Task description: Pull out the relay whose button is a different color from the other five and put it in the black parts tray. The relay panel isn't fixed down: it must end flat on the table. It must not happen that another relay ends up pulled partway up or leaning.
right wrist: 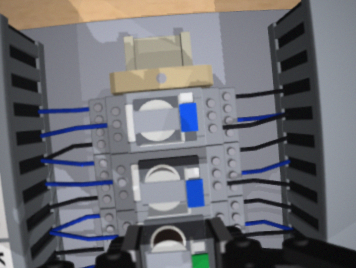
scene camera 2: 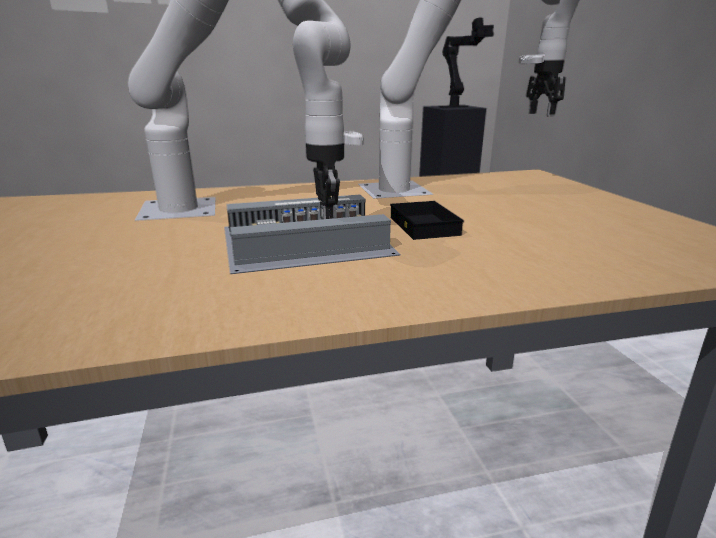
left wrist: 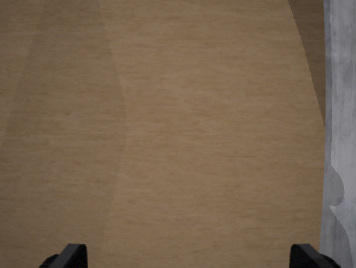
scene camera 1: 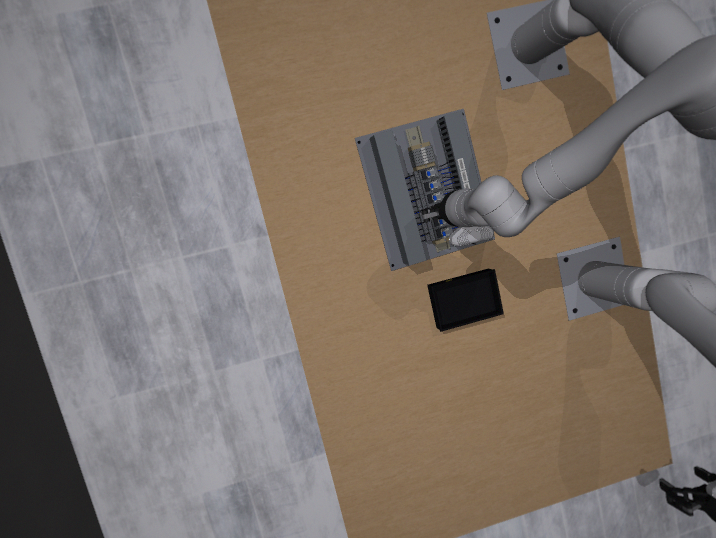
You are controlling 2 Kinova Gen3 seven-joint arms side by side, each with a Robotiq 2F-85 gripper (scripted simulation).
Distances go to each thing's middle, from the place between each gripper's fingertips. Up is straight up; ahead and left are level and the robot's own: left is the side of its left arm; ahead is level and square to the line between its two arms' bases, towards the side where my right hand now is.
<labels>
Now: right hand 50 mm to the left of the relay panel [scene camera 1: 387, 157] and 30 mm above it. Also, from my right hand: black parts tray [scene camera 1: 473, 297] (230 mm to the left, 40 mm below).
Right now my left hand [scene camera 2: 541, 114] is 530 mm to the left of the black parts tray, 300 mm short of it and 180 mm above it. The rest, counted from my left hand: relay panel: 800 mm to the right, 300 mm ahead, 170 mm below.
</labels>
